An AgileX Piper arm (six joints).
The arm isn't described. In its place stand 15 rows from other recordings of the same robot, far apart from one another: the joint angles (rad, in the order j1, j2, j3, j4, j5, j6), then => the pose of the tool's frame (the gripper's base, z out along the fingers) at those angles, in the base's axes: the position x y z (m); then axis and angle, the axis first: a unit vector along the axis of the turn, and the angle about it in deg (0 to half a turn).
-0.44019, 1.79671, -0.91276, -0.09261, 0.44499, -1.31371 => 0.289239 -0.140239 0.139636 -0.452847 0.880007 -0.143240 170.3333
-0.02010, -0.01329, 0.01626, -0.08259, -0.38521, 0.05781 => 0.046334 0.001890 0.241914 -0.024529 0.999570 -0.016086 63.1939
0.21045, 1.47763, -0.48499, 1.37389, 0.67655, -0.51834 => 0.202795 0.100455 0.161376 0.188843 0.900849 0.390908 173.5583
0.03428, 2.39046, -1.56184, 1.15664, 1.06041, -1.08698 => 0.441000 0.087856 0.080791 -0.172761 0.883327 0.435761 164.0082
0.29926, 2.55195, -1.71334, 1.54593, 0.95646, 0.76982 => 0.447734 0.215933 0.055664 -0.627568 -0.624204 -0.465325 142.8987
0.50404, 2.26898, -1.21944, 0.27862, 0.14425, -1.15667 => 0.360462 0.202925 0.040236 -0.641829 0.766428 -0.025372 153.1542
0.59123, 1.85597, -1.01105, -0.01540, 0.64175, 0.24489 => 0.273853 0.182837 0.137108 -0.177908 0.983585 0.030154 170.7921
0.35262, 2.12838, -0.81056, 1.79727, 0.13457, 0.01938 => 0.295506 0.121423 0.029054 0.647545 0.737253 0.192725 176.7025
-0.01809, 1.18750, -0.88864, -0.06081, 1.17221, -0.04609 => 0.196794 -0.008658 0.278905 -0.023163 0.999216 -0.032111 169.4073
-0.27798, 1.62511, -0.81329, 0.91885, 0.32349, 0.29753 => 0.303622 -0.062732 0.182809 0.616682 0.745173 0.253810 153.5019
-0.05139, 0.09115, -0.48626, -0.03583, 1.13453, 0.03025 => 0.006370 -0.003286 0.267758 0.041255 0.998831 -0.025201 127.4057
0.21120, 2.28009, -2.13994, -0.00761, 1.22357, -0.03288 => 0.480410 0.102333 0.233740 -0.122491 0.992425 0.009442 163.1681
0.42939, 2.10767, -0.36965, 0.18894, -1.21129, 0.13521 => 0.243356 0.093833 0.055616 -0.057301 0.992184 0.110847 116.2249
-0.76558, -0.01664, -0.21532, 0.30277, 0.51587, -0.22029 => 0.035798 -0.015842 0.240618 0.328529 0.918531 -0.219931 103.5218
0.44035, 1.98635, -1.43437, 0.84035, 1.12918, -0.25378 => 0.329843 0.223168 0.206538 0.142720 -0.920191 -0.364526 174.8774
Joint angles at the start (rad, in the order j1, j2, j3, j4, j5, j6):
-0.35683 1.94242 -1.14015 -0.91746 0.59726 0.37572
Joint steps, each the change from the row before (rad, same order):
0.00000 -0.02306 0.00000 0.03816 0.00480 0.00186
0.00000 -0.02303 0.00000 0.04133 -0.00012 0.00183
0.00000 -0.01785 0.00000 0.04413 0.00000 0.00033
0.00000 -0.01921 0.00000 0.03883 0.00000 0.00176
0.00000 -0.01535 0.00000 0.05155 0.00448 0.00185
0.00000 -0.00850 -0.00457 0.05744 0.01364 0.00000
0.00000 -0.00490 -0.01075 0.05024 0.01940 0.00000
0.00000 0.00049 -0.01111 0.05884 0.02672 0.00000
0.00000 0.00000 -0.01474 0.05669 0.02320 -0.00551
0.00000 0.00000 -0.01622 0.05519 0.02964 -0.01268
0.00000 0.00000 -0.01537 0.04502 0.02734 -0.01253
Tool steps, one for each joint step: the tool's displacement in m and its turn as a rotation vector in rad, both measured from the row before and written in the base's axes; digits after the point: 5 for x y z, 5 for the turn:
-0.00161 0.00160 0.00753 0.01839 -0.02915 -0.02904
-0.00131 0.00198 0.00740 0.02251 -0.03389 -0.02741
-0.00118 0.00210 0.00536 0.02651 -0.02908 -0.02733
-0.00122 0.00198 0.00602 0.02289 -0.02977 -0.02468
-0.00149 0.00244 0.00417 0.03385 -0.02618 -0.03408
-0.00100 0.00220 0.00252 0.03870 -0.01700 -0.03989
-0.00004 0.00147 0.00288 0.03308 -0.01219 -0.03753
-0.00020 0.00190 0.00066 0.04281 -0.00322 -0.04434
0.00086 0.00184 0.00195 0.03967 -0.00709 -0.03524
0.00066 0.00191 0.00229 0.03841 0.00065 -0.02871
0.00073 0.00165 0.00240 0.03184 0.00208 -0.02089

